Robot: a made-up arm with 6 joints. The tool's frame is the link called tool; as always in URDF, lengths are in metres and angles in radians. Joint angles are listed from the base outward.
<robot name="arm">
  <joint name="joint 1" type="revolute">
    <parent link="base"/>
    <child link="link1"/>
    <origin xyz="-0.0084 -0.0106 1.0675"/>
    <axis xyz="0 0 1"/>
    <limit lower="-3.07" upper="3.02"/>
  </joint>
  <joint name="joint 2" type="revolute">
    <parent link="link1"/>
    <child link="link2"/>
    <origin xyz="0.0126 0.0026 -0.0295"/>
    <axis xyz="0 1 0"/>
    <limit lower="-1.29" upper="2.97"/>
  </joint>
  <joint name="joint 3" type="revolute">
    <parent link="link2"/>
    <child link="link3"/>
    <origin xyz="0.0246 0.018 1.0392"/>
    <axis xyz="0 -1 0"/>
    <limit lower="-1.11" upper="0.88"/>
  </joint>
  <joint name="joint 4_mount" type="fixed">
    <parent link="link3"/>
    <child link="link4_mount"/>
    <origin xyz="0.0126 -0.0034 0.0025"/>
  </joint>
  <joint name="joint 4" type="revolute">
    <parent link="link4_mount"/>
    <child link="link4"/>
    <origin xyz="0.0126 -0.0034 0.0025"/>
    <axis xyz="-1 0 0"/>
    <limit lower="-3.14" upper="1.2"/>
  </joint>
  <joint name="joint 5" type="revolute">
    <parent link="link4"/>
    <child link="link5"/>
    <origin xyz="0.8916 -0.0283 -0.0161"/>
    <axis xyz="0 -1 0"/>
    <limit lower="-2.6" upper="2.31"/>
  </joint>
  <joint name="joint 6" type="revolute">
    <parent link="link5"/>
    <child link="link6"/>
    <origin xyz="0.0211 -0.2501 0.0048"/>
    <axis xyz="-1 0 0"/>
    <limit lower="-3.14" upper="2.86"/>
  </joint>
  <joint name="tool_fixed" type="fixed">
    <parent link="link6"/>
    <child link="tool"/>
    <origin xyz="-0.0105 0.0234 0.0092" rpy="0 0 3.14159"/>
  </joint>
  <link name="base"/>
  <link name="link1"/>
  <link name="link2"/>
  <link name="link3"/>
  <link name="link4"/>
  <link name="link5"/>
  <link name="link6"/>
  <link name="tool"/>
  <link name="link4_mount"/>
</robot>
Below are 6 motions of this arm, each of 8 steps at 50 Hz.
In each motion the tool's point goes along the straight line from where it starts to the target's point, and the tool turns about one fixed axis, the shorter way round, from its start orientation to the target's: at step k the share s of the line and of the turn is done. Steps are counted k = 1, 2, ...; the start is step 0. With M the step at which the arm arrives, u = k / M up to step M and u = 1 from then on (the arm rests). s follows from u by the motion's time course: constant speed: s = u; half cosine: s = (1 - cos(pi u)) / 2; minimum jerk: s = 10 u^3 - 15 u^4 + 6 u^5.
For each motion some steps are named. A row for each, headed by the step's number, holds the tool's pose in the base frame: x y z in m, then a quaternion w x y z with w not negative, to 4 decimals.
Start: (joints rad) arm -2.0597 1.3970 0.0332 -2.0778 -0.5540 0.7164
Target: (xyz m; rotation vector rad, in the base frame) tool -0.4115 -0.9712 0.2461 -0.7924 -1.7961 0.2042
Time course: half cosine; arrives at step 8
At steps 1, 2, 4, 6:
1: -0.3535 -0.9929 0.2470 0.5604 -0.2888 -0.7646 0.1338
2: -0.3600 -0.9905 0.2469 0.5595 -0.2940 -0.7642 0.1285
4: -0.3814 -0.9825 0.2466 0.5564 -0.3111 -0.7625 0.1111
6: -0.4027 -0.9745 0.2462 0.5529 -0.3280 -0.7603 0.0936

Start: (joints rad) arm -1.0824 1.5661 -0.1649 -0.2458 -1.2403 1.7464
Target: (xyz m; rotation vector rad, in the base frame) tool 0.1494 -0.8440 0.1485 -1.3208 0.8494 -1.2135
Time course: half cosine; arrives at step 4
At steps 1, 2, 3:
1: 0.1581 -0.8454 0.1440 0.5566 -0.5579 0.3504 -0.5062
2: 0.1545 -0.8448 0.1459 0.5525 -0.5576 0.3537 -0.5086
3: 0.1509 -0.8442 0.1477 0.5485 -0.5574 0.3570 -0.5110

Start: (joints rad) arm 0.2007 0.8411 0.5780 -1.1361 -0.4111 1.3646
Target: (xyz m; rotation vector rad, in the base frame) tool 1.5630 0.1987 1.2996 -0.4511 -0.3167 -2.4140
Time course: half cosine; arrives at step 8
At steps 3, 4, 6, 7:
3: 1.5879 0.2337 1.2528 0.3092 -0.1789 -0.1092 -0.9276
4: 1.5810 0.2240 1.2658 0.3141 -0.1770 -0.1124 -0.9260
6: 1.5683 0.2061 1.2897 0.3230 -0.1736 -0.1184 -0.9228
7: 1.5644 0.2006 1.2970 0.3257 -0.1726 -0.1202 -0.9218

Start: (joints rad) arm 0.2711 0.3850 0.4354 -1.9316 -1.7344 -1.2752
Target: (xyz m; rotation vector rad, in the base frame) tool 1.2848 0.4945 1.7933 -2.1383 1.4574 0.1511
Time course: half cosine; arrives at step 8
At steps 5, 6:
5: 1.2847 0.4951 1.7934 0.2676 -0.7965 0.5398 0.0506
6: 1.2848 0.4948 1.7933 0.2695 -0.7952 0.5405 0.0535

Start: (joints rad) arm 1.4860 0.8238 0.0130 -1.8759 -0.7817 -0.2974
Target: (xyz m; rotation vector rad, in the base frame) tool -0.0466 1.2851 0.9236 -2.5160 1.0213 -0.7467
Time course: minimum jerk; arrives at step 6
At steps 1, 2, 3, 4, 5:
1: -0.0027 1.2595 0.8824 0.1420 -0.8873 0.3510 -0.2635
2: -0.0106 1.2641 0.8899 0.1456 -0.8863 0.3522 -0.2631
3: -0.0238 1.2718 0.9023 0.1516 -0.8846 0.3543 -0.2626
4: -0.0370 1.2795 0.9146 0.1576 -0.8829 0.3564 -0.2620
5: -0.0450 1.2842 0.9221 0.1613 -0.8818 0.3576 -0.2617

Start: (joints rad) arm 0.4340 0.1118 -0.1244 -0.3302 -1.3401 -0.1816
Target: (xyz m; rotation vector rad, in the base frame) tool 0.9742 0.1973 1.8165 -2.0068 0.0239 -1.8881
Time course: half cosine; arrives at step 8
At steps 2, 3, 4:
2: 1.0210 0.2213 1.7615 0.1718 -0.7291 0.0406 -0.6613
3: 1.0121 0.2167 1.7720 0.1756 -0.7265 0.0345 -0.6635
4: 1.0016 0.2114 1.7843 0.1801 -0.7233 0.0273 -0.6661

